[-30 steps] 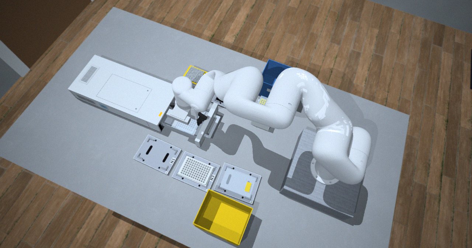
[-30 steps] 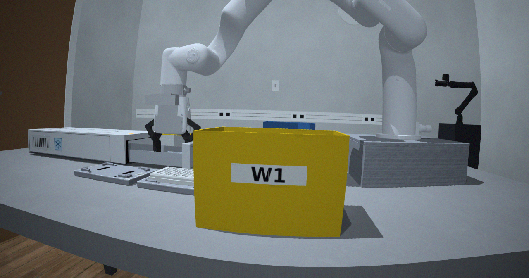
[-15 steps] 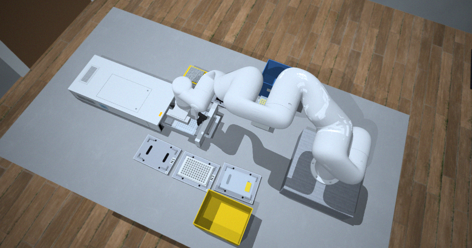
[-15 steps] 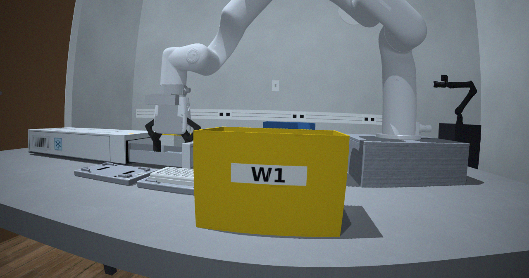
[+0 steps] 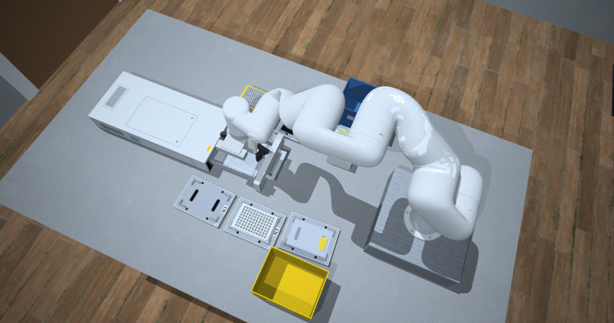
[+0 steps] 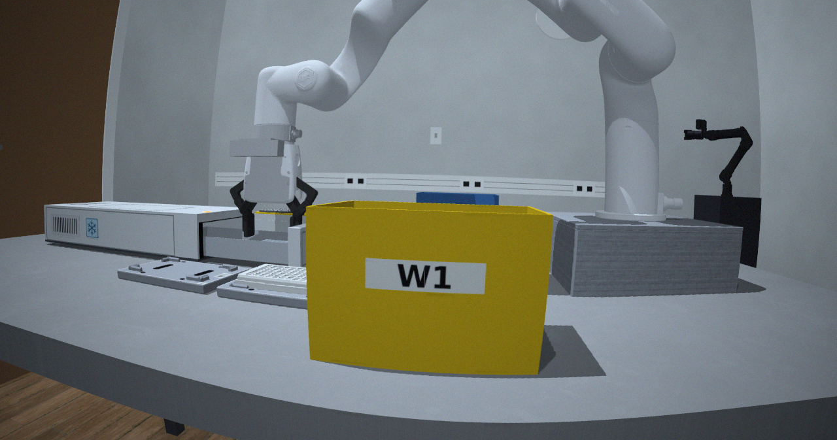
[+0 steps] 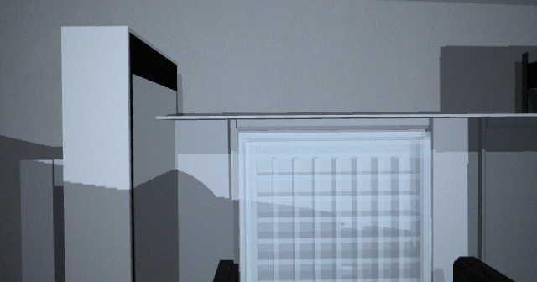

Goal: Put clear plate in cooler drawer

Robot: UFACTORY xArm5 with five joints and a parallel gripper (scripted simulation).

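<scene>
Now: hand 30 mm above the clear plate. From my hand the other things lie so: cooler CD: 180 mm ahead, 10 mm below; then drawer: 40 mm ahead, 10 mm below; then yellow tip rack: 40 mm ahead, 200 mm to the right, 10 mm above.
</scene>
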